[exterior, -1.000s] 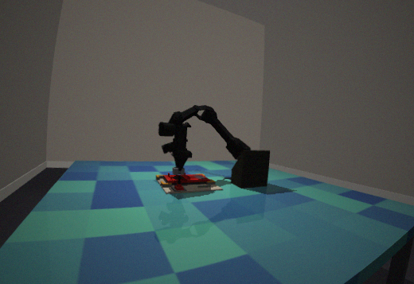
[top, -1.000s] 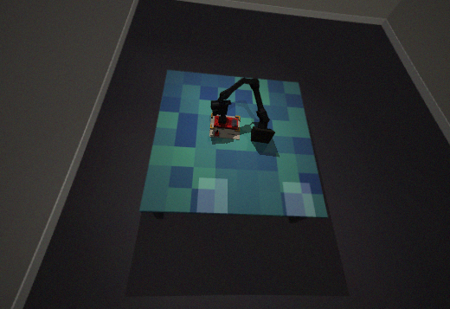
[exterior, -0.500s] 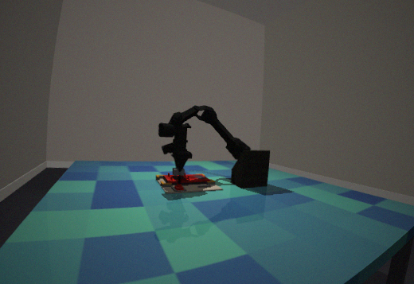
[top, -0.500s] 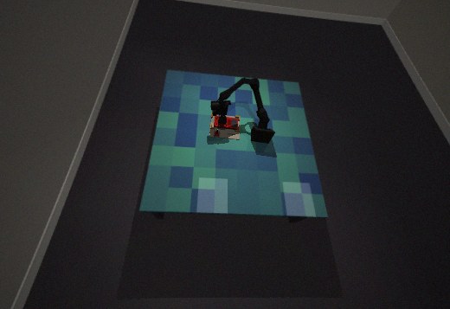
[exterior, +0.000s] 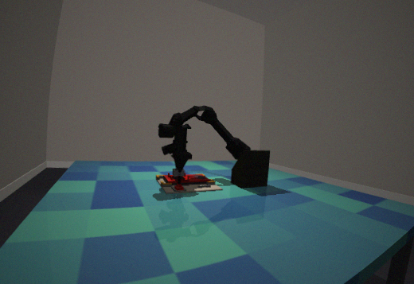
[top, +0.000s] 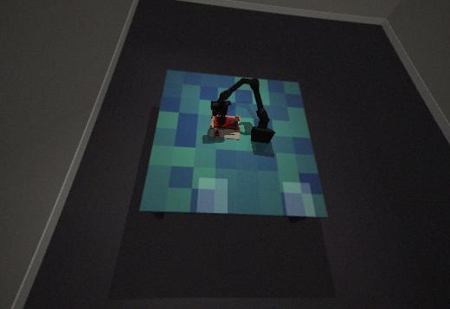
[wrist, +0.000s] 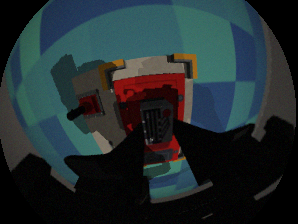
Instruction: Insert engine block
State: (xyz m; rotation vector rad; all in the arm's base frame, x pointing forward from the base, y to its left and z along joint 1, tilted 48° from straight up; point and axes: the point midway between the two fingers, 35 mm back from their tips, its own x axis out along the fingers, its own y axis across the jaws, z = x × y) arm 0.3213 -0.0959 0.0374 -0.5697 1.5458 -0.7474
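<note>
My gripper tip is now 10 mm above the dark grey engine block.
</note>
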